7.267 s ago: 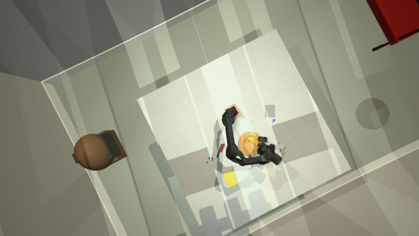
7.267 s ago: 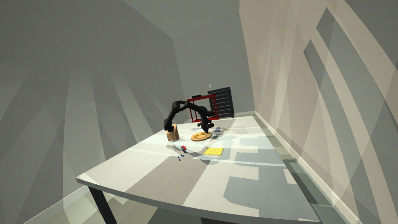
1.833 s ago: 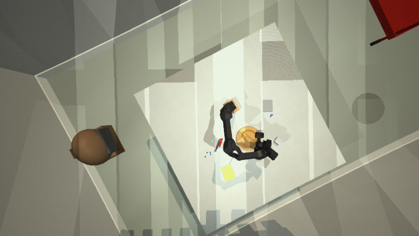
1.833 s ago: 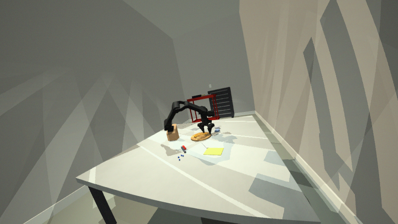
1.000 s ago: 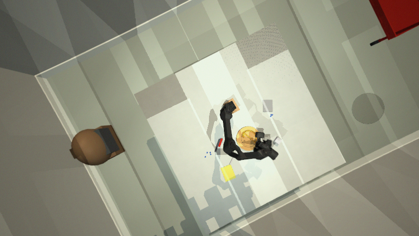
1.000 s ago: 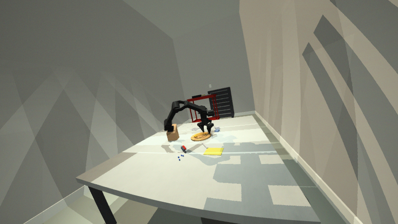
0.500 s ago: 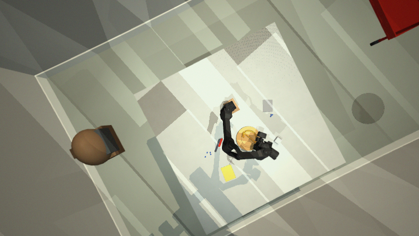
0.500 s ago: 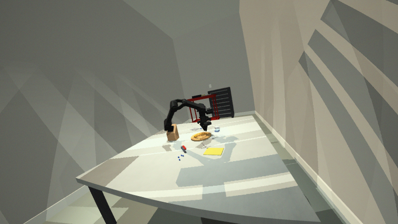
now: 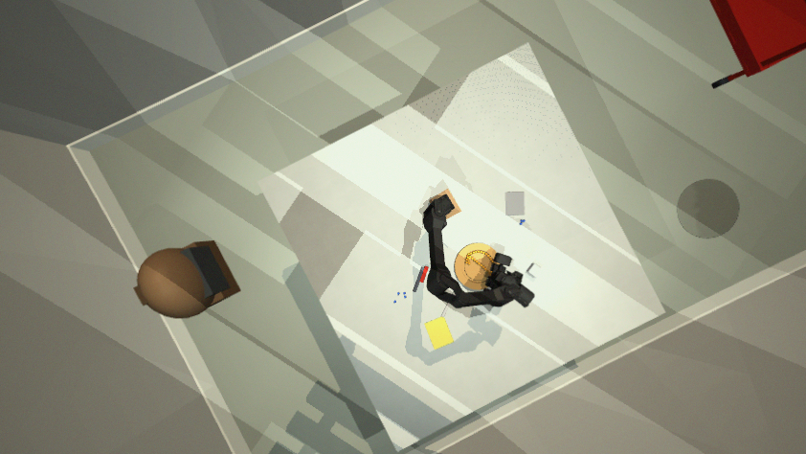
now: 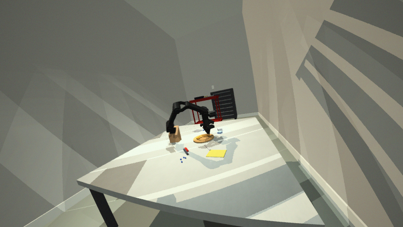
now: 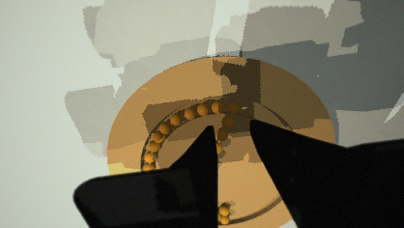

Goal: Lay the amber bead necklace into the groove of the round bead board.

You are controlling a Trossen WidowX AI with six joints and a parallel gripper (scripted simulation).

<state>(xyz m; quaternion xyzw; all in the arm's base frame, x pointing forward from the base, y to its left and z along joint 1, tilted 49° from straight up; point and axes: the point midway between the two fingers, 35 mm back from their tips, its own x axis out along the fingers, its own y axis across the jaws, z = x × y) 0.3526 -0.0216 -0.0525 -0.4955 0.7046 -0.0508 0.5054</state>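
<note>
My gripper tip is now 5 cm past the round bead board, 3 cm to the left of it and 3 cm above it. Round my gripper tip: light blue cube 10 cm ahead, 8 cm to the left, 2 cm below; then red-handled tool 26 cm to the right, 14 cm behind, 2 cm below; then white cube 17 cm to the left, 9 cm ahead, 2 cm below.
</note>
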